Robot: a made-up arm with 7 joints.
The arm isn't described. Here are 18 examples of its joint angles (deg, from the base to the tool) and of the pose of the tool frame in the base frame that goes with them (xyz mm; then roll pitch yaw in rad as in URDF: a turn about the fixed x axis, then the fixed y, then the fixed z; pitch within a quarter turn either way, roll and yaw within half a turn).
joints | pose
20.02 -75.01 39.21 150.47 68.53 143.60 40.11 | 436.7 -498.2 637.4 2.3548 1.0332 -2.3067
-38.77 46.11 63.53 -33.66 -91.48 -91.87 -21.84 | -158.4 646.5 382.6 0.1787 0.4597 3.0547
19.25 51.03 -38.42 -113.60 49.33 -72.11 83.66 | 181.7 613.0 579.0 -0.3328 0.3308 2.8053
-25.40 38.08 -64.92 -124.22 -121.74 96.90 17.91 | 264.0 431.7 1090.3 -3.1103 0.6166 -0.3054
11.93 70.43 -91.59 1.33 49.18 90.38 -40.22 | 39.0 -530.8 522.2 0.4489 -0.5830 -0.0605
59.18 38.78 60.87 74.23 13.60 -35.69 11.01 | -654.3 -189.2 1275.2 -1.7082 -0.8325 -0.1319
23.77 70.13 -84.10 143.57 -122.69 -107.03 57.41 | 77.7 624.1 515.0 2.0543 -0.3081 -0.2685
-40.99 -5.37 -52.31 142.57 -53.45 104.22 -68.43 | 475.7 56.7 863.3 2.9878 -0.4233 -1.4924
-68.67 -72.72 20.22 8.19 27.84 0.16 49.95 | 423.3 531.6 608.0 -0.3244 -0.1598 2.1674
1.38 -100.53 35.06 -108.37 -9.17 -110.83 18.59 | 178.9 -696.9 703.3 -0.5992 0.8771 0.2121
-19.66 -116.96 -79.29 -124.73 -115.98 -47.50 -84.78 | 488.4 -271.8 639.7 0.1257 -0.5379 0.8442
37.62 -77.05 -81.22 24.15 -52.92 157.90 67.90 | -491.6 565.8 942.6 2.6362 -0.6102 0.5112
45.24 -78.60 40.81 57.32 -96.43 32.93 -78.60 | -202.3 -585.0 383.3 0.4200 0.3041 0.0566
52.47 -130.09 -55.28 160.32 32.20 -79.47 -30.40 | -110.8 -631.6 1112.1 -3.0502 -0.6804 2.9946
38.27 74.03 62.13 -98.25 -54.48 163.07 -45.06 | 285.0 -252.3 1047.1 -0.6551 -0.9320 1.2858
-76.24 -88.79 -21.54 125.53 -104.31 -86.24 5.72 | -205.2 -603.2 804.4 2.4623 -0.7812 -3.0334
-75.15 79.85 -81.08 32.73 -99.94 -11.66 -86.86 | -416.1 667.1 1131.9 -2.5247 0.8549 0.9185
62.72 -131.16 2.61 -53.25 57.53 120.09 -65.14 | -237.9 -613.7 956.6 -2.7052 0.9001 -2.9045
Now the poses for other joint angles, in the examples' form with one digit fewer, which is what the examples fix.
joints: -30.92 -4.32 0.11 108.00 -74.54 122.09 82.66
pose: 527 -99 1050 -1.023 0.456 1.345
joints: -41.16 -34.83 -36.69 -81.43 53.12 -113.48 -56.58
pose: -763 37 994 -2.313 1.179 2.570
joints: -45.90 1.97 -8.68 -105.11 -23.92 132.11 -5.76
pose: 416 244 1054 -0.756 -1.280 2.107
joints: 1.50 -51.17 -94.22 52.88 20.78 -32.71 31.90
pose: 397 -552 572 -0.269 0.282 0.667
